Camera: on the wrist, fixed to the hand. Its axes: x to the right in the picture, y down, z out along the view.
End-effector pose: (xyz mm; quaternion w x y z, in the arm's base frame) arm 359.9 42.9 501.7 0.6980 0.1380 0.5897 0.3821
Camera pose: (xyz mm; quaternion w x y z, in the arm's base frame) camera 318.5 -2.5 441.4 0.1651 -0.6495 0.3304 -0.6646
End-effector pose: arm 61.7 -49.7 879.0 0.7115 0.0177 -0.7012 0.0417
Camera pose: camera 132.3 -97.5 890.9 0.2184 0.6873 0.2483 -0.6467
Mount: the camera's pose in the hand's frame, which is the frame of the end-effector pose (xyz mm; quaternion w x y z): 11.2 -53.9 -66.2 0.0335 -0.0420 -0.2897 0.9556
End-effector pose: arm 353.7 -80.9 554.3 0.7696 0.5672 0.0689 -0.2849
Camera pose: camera 349.5 -35.0 481.6 0.3418 -0.0300 -0.7507 0.5645
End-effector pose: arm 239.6 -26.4 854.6 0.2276 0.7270 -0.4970 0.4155
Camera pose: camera 265.5 38.6 904.8 0.5029 0.3398 0.7948 0.0001
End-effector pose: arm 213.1 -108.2 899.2 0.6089 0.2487 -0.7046 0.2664
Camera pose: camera 296.0 -103.2 921.9 0.4278 0.6134 0.4488 -0.4891
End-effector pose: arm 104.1 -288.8 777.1 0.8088 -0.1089 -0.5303 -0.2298
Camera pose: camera 135.0 -366.4 756.2 0.0885 -0.6109 -0.1384 0.7745
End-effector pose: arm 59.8 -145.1 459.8 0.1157 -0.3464 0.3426 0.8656
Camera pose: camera 109.6 -150.3 389.8 0.7386 -0.5617 -0.2726 -0.2543
